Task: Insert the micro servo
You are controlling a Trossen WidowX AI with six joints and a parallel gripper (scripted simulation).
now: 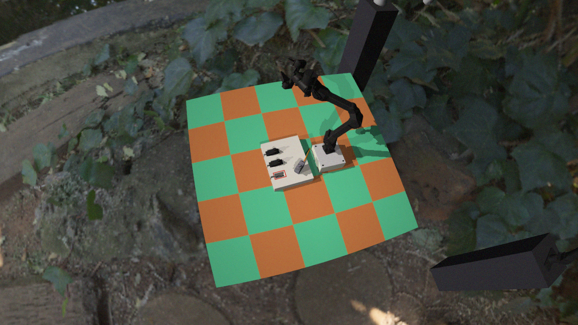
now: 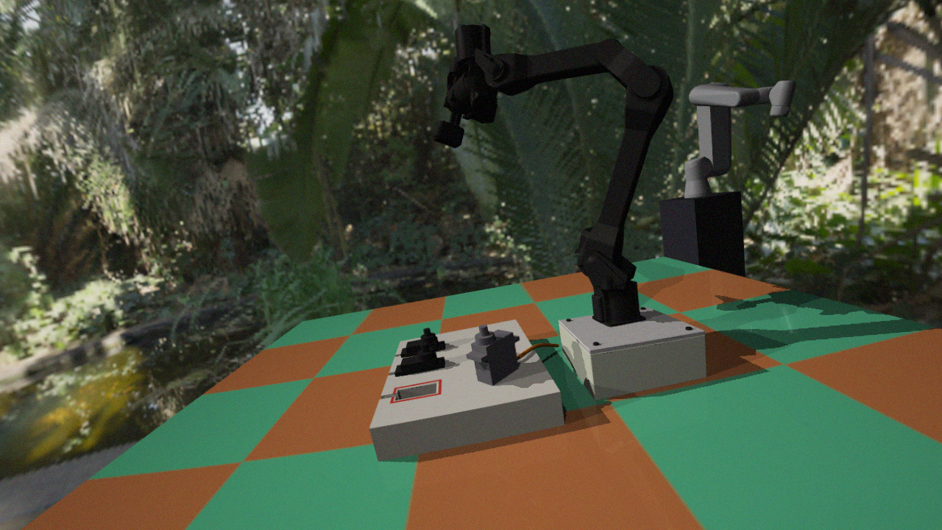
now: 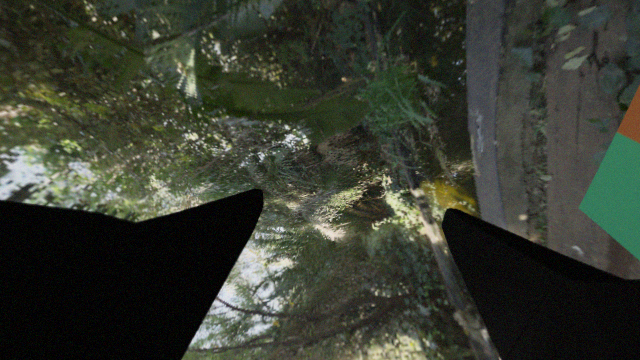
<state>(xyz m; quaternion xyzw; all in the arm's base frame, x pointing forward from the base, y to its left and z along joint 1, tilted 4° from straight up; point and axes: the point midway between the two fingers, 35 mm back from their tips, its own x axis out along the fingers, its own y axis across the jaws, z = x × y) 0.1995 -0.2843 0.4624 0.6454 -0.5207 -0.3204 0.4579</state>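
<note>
My gripper tip is 49 cm above the pale deck block, 33 cm to the right of it and 4 cm short of it.
</note>
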